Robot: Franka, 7 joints.
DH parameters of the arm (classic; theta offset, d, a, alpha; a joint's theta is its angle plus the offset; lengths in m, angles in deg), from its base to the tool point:
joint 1: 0 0.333 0 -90
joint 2: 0 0 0 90
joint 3: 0 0.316 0.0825 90
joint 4: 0 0 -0.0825 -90
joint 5: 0 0.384 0 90
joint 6: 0 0 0.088 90
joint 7: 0 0.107 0 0
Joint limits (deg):
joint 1: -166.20..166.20
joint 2: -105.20..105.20
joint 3: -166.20..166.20
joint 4: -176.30..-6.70
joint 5: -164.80..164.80
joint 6: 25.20..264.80
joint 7: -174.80..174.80
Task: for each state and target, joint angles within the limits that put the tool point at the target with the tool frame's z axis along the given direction. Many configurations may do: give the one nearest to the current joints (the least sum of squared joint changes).
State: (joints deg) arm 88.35 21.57 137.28 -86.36 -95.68 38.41 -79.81
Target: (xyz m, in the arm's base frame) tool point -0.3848 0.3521 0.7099 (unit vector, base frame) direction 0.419 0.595 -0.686
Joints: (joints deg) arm 76.89 46.37 119.14 -85.03 -96.14 45.34 -79.81
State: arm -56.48 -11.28 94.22 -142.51 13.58 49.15 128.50
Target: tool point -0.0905 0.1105 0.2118 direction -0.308 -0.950 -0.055
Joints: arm -28.98 13.33 127.08 -175.11 25.71 86.14 128.50
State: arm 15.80 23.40 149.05 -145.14 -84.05 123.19 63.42
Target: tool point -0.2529 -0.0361 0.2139 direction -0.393 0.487 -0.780
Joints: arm 27.38 21.79 154.66 -176.30 -95.06 140.88 63.42
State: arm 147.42 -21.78 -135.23 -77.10 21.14 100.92 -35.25
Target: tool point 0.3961 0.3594 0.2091 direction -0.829 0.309 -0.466
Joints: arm 166.20 -42.22 -127.30 -115.71 20.25 107.15 -35.25
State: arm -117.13 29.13 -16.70 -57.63 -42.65 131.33 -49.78
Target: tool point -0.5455 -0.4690 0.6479 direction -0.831 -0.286 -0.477
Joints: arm -129.17 21.59 -14.50 -74.96 -29.30 151.83 -49.78
